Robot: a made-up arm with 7 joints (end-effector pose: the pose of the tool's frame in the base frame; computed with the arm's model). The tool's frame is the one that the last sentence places. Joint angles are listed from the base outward.
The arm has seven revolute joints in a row. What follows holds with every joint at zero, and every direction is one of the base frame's.
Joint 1 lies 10 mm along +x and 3 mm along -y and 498 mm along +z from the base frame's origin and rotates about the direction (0.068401, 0.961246, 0.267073), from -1.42 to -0.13 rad.
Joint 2 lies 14 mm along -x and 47 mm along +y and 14 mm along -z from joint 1 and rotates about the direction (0.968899, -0.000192, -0.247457), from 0 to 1.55 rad.
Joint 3 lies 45 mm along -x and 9 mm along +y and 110 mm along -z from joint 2 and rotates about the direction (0.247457, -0.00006, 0.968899), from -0.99 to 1.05 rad.
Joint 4 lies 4 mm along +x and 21 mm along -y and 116 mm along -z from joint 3 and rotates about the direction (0.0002, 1, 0.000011), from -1.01 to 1.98 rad.
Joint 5 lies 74 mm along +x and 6 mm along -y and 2 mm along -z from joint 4 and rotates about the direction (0.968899, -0.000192, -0.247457), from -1.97 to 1.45 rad.
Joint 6 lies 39 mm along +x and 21 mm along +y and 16 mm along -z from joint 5 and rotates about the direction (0.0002, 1, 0.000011), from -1.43 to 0.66 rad.
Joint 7 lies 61 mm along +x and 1 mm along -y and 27 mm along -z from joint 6 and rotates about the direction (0.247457, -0.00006, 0.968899), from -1.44 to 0.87 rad.
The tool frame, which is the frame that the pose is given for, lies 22 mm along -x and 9 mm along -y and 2 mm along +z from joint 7; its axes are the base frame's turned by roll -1.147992, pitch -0.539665 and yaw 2.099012 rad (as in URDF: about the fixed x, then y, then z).
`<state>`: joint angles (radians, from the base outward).
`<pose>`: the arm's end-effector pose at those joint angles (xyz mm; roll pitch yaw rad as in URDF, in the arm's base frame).
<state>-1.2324 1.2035 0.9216 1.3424 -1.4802 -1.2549 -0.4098</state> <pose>207.4 369.4 494.6 -0.3462 1.1387 -1.4869</pose>
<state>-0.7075 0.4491 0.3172 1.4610 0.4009 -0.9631 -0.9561</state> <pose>258.3 199.0 222.7 -1.0818 -0.8409 1.0334</pose>
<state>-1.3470 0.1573 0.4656 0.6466 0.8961 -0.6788 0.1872</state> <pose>379.2 39.3 489.0 -2.6018 0.0280 2.6751</pose>
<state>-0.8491 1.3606 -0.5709 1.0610 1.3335 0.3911 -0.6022</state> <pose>242.0 326.9 443.8 2.0204 0.0915 -0.7411</pose>
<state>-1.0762 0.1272 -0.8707 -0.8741 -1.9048 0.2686 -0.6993</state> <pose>96.0 -91.8 394.8 -2.0195 0.0463 -0.8687</pose>
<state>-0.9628 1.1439 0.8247 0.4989 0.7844 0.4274 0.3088</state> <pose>180.7 345.1 548.5 -2.1694 -0.2268 -2.0054</pose>
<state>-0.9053 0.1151 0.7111 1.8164 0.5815 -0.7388 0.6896</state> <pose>279.9 37.1 177.4 -1.1751 -0.7694 2.6342</pose>
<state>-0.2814 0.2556 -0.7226 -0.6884 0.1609 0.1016 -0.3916</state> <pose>99.8 -23.2 328.4 -1.9944 -0.5604 1.3018</pose>
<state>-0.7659 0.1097 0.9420 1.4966 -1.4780 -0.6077 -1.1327</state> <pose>219.6 76.4 143.5 -0.6328 0.6975 -3.1073</pose>
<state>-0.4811 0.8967 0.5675 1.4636 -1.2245 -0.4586 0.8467</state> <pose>154.3 357.3 269.6 -0.8539 -0.4868 -2.0025</pose>
